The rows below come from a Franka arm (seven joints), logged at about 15 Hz.
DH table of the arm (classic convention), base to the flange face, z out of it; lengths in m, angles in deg. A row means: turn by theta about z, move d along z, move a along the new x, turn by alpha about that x. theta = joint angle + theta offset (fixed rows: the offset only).
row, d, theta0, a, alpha
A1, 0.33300, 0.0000, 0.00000, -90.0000
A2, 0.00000, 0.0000, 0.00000, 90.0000
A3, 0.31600, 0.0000, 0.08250, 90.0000
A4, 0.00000, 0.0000, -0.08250, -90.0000
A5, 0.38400, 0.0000, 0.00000, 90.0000
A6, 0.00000, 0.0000, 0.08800, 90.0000
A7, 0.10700, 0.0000, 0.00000, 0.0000
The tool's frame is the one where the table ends.
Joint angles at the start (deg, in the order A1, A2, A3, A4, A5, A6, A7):
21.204, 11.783, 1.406, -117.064, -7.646, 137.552, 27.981
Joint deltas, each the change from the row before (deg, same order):
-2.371, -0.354, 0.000, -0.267, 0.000, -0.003, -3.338
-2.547, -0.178, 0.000, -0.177, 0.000, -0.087, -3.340
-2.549, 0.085, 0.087, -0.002, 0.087, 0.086, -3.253
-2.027, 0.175, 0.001, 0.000, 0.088, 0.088, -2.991
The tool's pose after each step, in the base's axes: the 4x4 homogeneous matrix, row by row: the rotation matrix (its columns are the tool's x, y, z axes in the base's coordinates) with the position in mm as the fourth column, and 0 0 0 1 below. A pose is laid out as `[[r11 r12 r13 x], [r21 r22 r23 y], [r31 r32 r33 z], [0 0 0 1]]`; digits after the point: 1 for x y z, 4 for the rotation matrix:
[[0.9843 0.0114 0.1763 561.5], [0.0162 -0.9995 -0.0257 205.5], [0.1760 0.0281 -0.9840 358.1], [0 0 0 1]]
[[0.9845 0.0243 0.1737 569.1], [0.0306 -0.9989 -0.0341 180.1], [0.1727 0.0389 -0.9842 358.4], [0 0 0 1]]
[[0.9845 0.0364 0.1716 576.4], [0.0439 -0.9982 -0.0402 155.5], [0.1698 0.0471 -0.9844 357.6], [0 0 0 1]]
[[0.9844 0.0518 0.1682 581.8], [0.0602 -0.9972 -0.0453 135.1], [0.1654 0.0548 -0.9847 356.0], [0 0 0 1]]

